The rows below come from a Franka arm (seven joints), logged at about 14 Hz.
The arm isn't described. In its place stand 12 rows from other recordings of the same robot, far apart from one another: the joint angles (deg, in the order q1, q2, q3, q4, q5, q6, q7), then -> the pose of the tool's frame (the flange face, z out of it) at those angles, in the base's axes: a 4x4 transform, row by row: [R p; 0 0 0 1], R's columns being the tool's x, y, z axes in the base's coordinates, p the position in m.
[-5.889 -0.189 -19.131 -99.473 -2.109 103.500 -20.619] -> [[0.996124 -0.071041 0.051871 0.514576], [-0.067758 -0.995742 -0.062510 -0.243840], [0.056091 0.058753 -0.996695 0.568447], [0 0 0 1]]
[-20.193 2.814 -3.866 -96.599 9.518 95.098 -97.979] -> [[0.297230 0.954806 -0.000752 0.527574], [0.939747 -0.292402 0.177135 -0.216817], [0.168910 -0.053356 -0.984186 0.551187], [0 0 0 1]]
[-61.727 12.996 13.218 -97.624 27.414 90.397 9.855] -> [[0.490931 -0.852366 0.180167 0.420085], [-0.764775 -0.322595 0.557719 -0.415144], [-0.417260 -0.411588 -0.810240 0.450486], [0 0 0 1]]
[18.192 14.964 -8.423 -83.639 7.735 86.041 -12.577] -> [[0.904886 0.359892 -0.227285 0.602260], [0.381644 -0.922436 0.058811 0.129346], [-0.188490 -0.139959 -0.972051 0.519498], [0 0 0 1]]
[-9.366 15.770 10.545 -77.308 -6.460 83.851 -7.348] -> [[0.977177 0.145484 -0.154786 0.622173], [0.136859 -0.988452 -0.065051 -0.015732], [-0.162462 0.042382 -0.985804 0.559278], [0 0 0 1]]
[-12.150 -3.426 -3.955 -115.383 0.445 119.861 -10.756] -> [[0.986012 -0.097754 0.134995 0.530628], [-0.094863 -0.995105 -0.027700 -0.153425], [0.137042 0.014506 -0.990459 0.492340], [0 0 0 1]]
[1.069 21.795 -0.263 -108.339 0.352 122.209 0.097] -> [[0.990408 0.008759 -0.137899 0.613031], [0.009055 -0.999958 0.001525 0.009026], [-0.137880 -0.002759 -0.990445 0.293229], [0 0 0 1]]
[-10.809 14.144 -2.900 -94.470 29.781 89.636 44.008] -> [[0.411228 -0.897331 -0.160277 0.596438], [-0.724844 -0.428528 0.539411 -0.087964], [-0.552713 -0.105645 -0.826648 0.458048], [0 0 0 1]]
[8.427 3.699 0.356 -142.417 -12.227 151.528 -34.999] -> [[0.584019 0.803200 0.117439 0.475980], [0.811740 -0.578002 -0.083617 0.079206], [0.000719 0.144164 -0.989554 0.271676], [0 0 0 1]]
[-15.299 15.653 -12.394 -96.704 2.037 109.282 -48.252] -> [[0.937114 0.344938 -0.053241 0.566479], [0.345431 -0.938444 0.000064 -0.282033], [-0.049941 -0.018451 -0.998582 0.437247], [0 0 0 1]]
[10.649 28.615 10.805 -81.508 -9.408 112.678 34.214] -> [[0.979352 -0.188123 0.074023 0.668172], [-0.185698 -0.981854 -0.038450 0.225811], [0.079913 0.023910 -0.996515 0.418073], [0 0 0 1]]
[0.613 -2.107 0.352 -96.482 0.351 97.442 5.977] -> [[0.994716 -0.087686 0.053398 0.553511], [-0.088169 -0.996083 0.006749 0.009962], [0.052597 -0.011421 -0.998550 0.602649], [0 0 0 1]]
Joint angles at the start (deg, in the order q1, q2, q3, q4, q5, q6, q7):
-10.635 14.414 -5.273 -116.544 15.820 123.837 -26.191
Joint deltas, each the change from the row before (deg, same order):
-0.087 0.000 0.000 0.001 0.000 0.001 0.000
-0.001 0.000 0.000 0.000 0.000 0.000 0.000
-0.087 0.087 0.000 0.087 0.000 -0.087 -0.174
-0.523 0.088 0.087 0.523 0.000 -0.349 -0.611
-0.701 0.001 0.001 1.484 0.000 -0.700 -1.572
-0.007 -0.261 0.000 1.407 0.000 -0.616 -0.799
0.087 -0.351 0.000 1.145 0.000 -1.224 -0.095
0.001 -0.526 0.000 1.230 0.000 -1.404 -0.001
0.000 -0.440 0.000 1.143 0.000 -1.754 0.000
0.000 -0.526 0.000 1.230 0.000 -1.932 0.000
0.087 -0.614 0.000 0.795 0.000 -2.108 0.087
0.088 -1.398 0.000 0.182 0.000 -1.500 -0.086
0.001 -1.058 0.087 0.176 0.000 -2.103 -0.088
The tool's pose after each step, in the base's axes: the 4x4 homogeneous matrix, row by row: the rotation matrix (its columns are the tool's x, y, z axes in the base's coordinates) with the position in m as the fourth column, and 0 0 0 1 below. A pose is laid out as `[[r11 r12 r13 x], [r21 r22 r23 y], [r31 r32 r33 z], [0 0 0 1]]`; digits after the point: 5 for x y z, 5 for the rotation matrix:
[[0.99907 0.00620 -0.04273 0.55865], [0.01565 -0.97437 0.22439 -0.14756], [-0.04024 -0.22485 -0.97356 0.31352], [0 0 0 1]]
[[0.99907 0.00619 -0.04273 0.55864], [0.01563 -0.97437 0.22439 -0.14757], [-0.04024 -0.22485 -0.97356 0.31352], [0 0 0 1]]
[[0.99901 0.00774 -0.04379 0.55869], [0.01741 -0.97421 0.22496 -0.14842], [-0.04092 -0.22550 -0.97338 0.31317], [0 0 0 1]]
[[0.99910 0.01268 -0.04044 0.55959], [0.02151 -0.97389 0.22601 -0.15299], [-0.03652 -0.22668 -0.97329 0.31567], [0 0 0 1]]
[[0.99911 0.03419 -0.02462 0.56391], [0.03885 -0.97373 0.22436 -0.16102], [-0.01630 -0.22512 -0.97419 0.32576], [0 0 0 1]]
[[0.99848 0.05469 -0.00713 0.56964], [0.05491 -0.97372 0.22104 -0.16222], [0.00515 -0.22109 -0.97524 0.33822], [0 0 0 1]]
[[0.99796 0.06377 -0.00229 0.57308], [0.06267 -0.97276 0.22319 -0.16138], [0.01200 -0.22288 -0.97477 0.34898], [0 0 0 1]]
[[0.99748 0.07087 0.00425 0.57601], [0.06809 -0.97185 0.22555 -0.16120], [0.02012 -0.22469 -0.97422 0.36208], [0 0 0 1]]
[[0.99700 0.07737 0.00234 0.57769], [0.07473 -0.97007 0.23103 -0.16048], [0.02014 -0.23016 -0.97294 0.37325], [0 0 0 1]]
[[0.99641 0.08468 0.00032 0.57905], [0.08220 -0.96807 0.23684 -0.15957], [0.02036 -0.23596 -0.97155 0.38588], [0 0 0 1]]
[[0.99584 0.09052 -0.01057 0.57822], [0.09034 -0.96519 0.24544 -0.15704], [0.01201 -0.24538 -0.96935 0.39584], [0 0 0 1]]
[[0.99494 0.10008 -0.00881 0.57489], [0.09910 -0.96318 0.24992 -0.15432], [0.01652 -0.24953 -0.96823 0.40991], [0 0 0 1]]
[[0.99387 0.10820 -0.02249 0.57063], [0.11032 -0.95938 0.25966 -0.15101], [0.00652 -0.26055 -0.96544 0.41956], [0 0 0 1]]

